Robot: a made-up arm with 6 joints.
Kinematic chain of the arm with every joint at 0, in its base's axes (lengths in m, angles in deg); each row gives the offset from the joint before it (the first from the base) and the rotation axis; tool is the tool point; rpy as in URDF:
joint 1: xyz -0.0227 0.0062 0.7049 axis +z
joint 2: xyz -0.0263 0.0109 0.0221 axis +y
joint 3: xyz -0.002 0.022 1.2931 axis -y
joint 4: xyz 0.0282 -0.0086 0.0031 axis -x
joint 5: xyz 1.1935 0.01 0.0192 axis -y
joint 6: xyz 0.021 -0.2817 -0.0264 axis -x
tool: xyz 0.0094 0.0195 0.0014 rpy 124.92 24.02 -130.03
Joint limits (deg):
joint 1: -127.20..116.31
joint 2: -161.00..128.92
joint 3: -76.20..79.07
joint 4: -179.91..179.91
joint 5: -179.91..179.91
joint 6: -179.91..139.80
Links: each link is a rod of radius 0.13 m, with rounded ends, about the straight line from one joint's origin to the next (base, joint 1, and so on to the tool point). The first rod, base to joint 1, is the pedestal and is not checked.
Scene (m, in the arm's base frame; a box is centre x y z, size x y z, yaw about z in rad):
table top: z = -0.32
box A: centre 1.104 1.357 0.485 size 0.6 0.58 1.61 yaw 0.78
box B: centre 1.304 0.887 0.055 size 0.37 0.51 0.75 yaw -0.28
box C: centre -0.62 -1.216 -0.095 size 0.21 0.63 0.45 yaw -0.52
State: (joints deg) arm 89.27 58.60 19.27 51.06 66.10 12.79
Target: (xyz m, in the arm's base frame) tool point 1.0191 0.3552 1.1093
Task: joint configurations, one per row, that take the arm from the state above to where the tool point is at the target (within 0.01 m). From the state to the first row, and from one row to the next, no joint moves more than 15 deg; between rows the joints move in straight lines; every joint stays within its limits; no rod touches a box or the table.
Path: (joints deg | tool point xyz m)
1: 93.78 49.37 13.31 37.95 69.18 7.17 | -0.0090 2.0932 0.9820
2: 98.28 40.13 7.35 24.83 72.26 1.55 | -0.1164 1.9528 1.1598
3: 102.79 30.90 1.39 11.72 75.35 -4.07 | -0.2064 1.7828 1.3044
4: 107.30 21.66 -4.57 -1.39 78.43 -9.69 | -0.2759 1.5906 1.4148
5: 111.80 12.43 -10.53 -14.51 81.51 -15.31 | -0.3235 1.3843 1.4899
6: 116.31 3.19 -16.49 -27.62 84.59 -20.93 | -0.3500 1.1711 1.5316
7: 101.49 4.21 -20.90 -17.58 81.19 -15.39 | -0.0318 1.2110 1.4614
8: 86.68 5.22 -25.31 -7.54 77.79 -9.85 | 0.2769 1.1633 1.3922
9: 71.86 6.24 -29.71 2.51 74.39 -4.31 | 0.5530 1.0375 1.3229
10: 57.05 7.25 -34.12 12.55 70.99 1.22 | 0.7769 0.8477 1.2526
11: 42.23 8.27 -38.53 22.59 67.58 6.76 | 0.9350 0.6130 1.1813
12: 27.42 9.29 -42.94 32.63 64.18 12.30 | 1.0191 0.3552 1.1092

